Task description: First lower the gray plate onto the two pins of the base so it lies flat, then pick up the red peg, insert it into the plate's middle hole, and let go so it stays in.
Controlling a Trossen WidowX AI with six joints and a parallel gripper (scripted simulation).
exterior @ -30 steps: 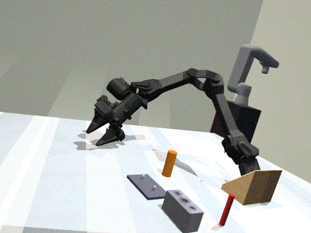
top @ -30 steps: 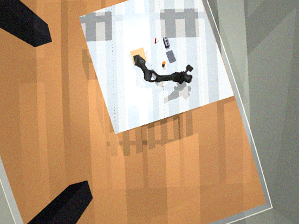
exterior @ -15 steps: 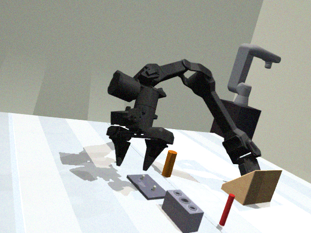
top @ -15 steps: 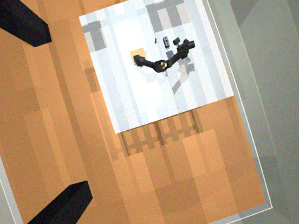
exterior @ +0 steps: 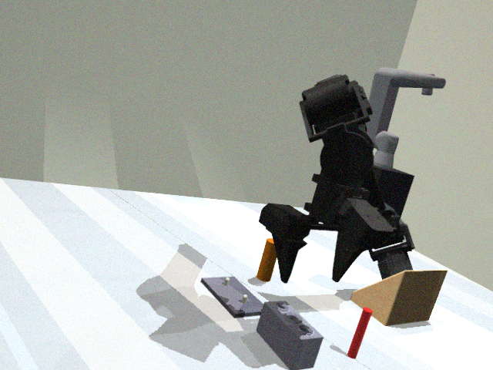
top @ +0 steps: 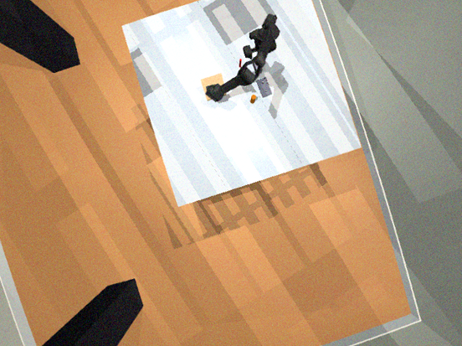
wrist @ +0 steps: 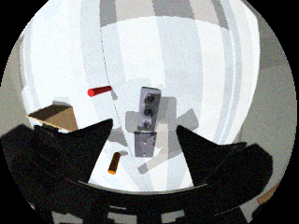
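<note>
The gray plate lies 7 cm below my gripper tip, 1 cm to the right of it and 1 cm ahead of it. The rest, counted from my gripper tip: red peg: 10 cm behind, 7 cm below, 3 cm to the left; then orange peg: 22 cm to the right, 9 cm behind, 7 cm below; then base: 15 cm to the right, 10 cm below, 2 cm ahead.
</note>
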